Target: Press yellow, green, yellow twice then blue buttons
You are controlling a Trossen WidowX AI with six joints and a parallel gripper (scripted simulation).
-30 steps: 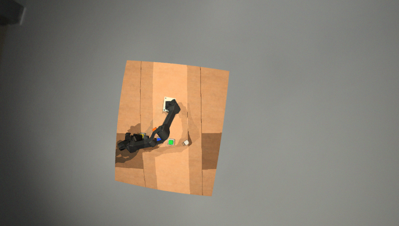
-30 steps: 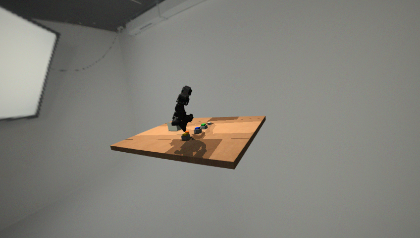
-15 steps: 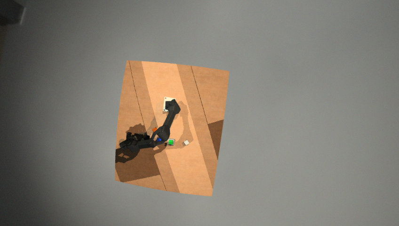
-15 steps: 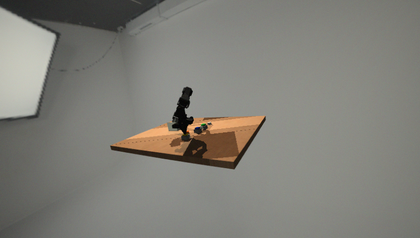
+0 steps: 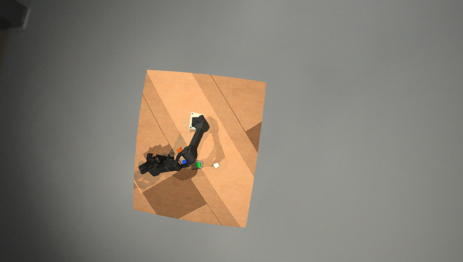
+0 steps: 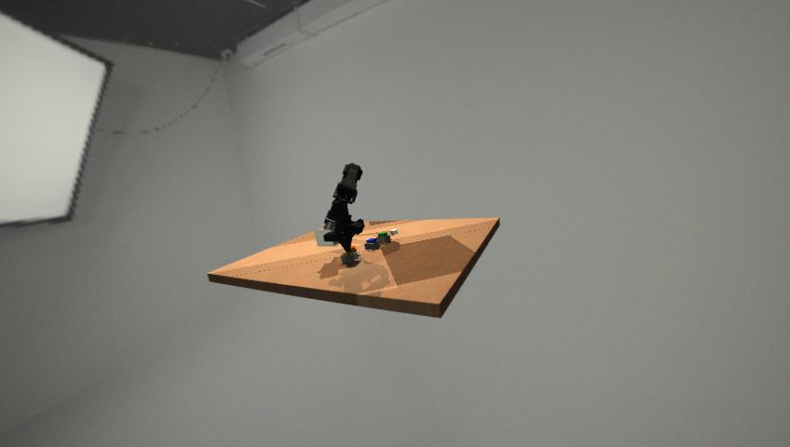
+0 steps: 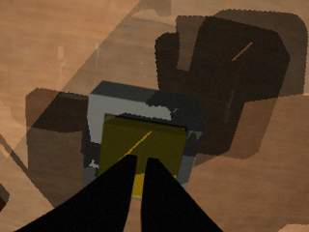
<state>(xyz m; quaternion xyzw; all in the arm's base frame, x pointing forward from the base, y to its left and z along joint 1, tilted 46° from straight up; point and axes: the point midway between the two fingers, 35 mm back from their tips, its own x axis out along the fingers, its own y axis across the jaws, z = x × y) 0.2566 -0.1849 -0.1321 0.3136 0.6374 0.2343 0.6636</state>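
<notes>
My gripper tip is 1 cm above the yellow button. The rest, counted from my gripper tip: green button (25 cm to the left, 3 cm ahead); orange block (11 cm to the left, 5 cm behind, 2 cm below); blue button (15 cm to the left, 2 cm ahead).
</notes>
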